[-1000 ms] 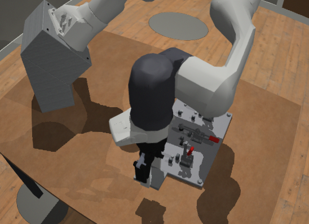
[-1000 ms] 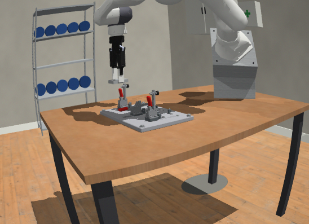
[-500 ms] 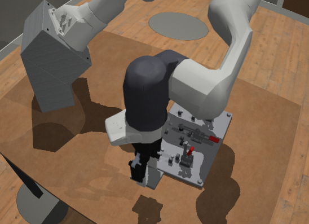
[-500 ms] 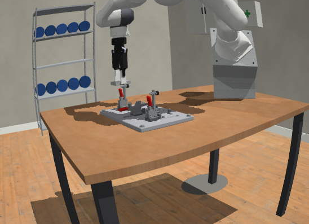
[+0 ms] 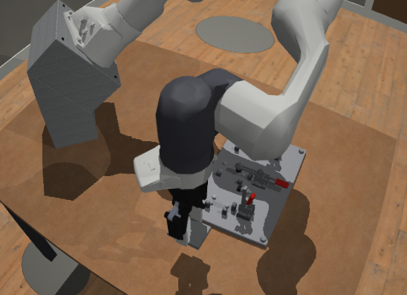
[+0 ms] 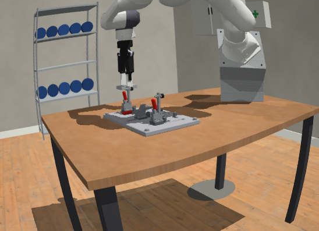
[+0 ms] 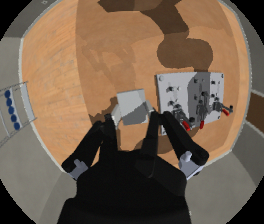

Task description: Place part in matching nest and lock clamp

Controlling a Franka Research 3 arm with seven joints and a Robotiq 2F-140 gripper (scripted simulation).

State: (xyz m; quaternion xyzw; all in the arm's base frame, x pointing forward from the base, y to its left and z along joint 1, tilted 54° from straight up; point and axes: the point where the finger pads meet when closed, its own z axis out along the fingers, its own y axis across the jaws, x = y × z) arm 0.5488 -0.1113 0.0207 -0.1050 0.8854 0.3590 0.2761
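Now: the flat grey block 3 cm below my hand. Also, from my hand: toggle clamp (4 cm behind, 27 cm to the left, 9 cm below); then grey fixture plate (7 cm behind, 26 cm to the left, 12 cm below).
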